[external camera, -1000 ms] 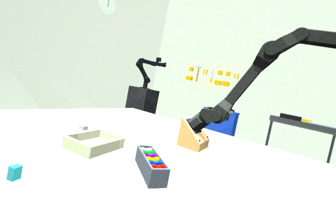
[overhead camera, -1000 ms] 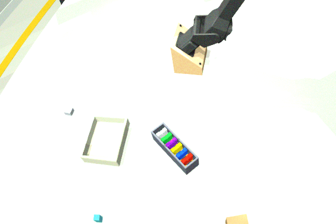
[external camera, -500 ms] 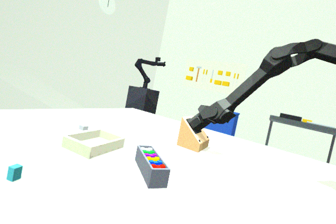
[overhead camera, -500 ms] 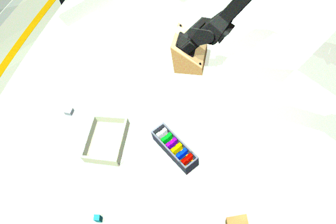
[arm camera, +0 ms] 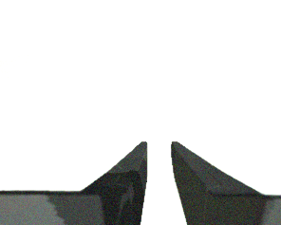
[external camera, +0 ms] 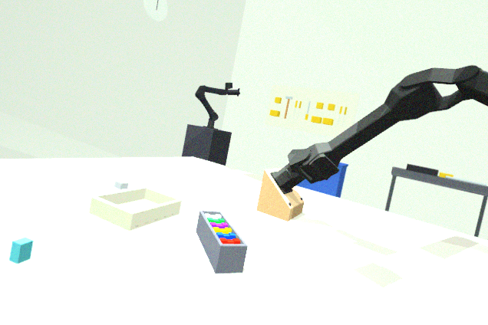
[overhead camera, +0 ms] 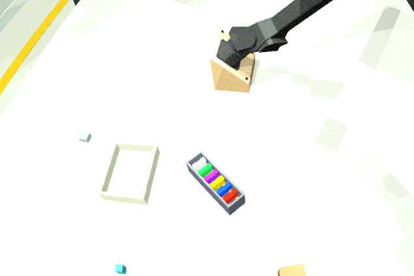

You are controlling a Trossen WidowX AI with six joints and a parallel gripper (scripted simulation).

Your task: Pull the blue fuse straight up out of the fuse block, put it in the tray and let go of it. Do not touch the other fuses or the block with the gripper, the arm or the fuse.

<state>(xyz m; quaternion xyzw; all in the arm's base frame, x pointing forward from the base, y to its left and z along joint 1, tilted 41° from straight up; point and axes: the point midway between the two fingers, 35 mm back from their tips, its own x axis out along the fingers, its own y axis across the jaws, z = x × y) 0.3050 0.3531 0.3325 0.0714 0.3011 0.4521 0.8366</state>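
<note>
Now: the blue fuse 10 mm ahead of my gripper tip, 450 mm to the right of it and 40 mm below it. Round my gripper tip: red fuse 20 mm ahead, 430 mm to the right, 40 mm below; purple fuse 20 mm behind, 480 mm to the right, 40 mm below; yellow fuse 10 mm behind, 460 mm to the right, 40 mm below.
</note>
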